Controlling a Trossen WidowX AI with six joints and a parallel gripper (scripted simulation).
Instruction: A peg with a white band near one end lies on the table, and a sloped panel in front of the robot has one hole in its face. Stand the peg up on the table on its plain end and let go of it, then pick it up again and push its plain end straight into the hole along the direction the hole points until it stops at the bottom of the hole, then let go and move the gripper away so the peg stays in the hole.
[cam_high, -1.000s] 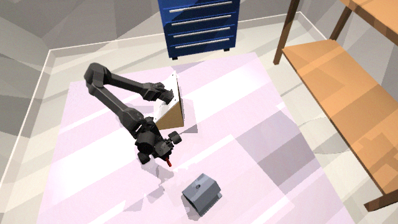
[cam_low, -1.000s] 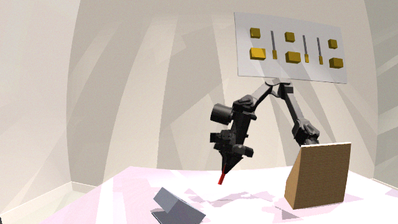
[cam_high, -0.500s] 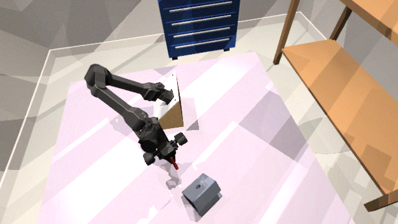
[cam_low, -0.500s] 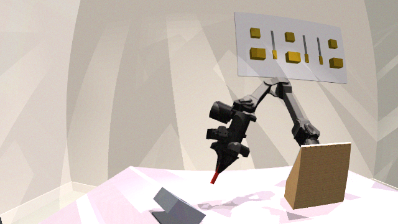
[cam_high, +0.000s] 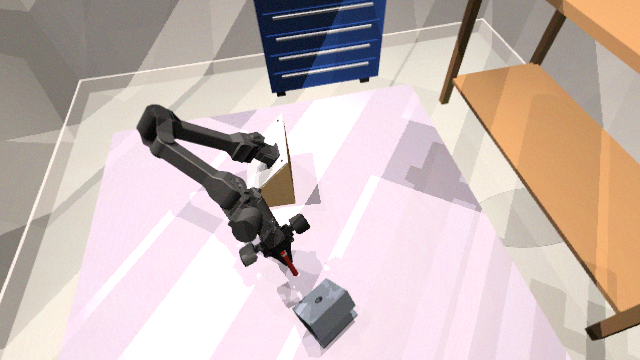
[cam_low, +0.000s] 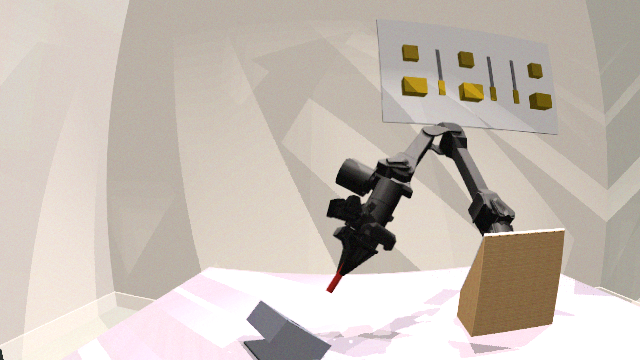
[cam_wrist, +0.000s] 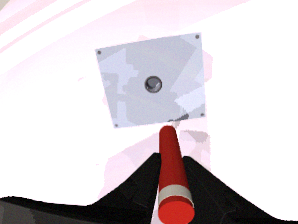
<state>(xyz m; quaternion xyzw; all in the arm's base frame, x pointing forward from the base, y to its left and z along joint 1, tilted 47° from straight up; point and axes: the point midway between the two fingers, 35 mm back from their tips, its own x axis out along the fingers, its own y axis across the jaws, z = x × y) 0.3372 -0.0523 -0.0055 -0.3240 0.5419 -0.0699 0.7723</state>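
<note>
My gripper tip is now 110 mm above the grey sloped panel, 100 mm short of it and 60 mm to the right of it. The rest, counted from my gripper tip: red peg 10 mm behind, 10 mm above.
</note>
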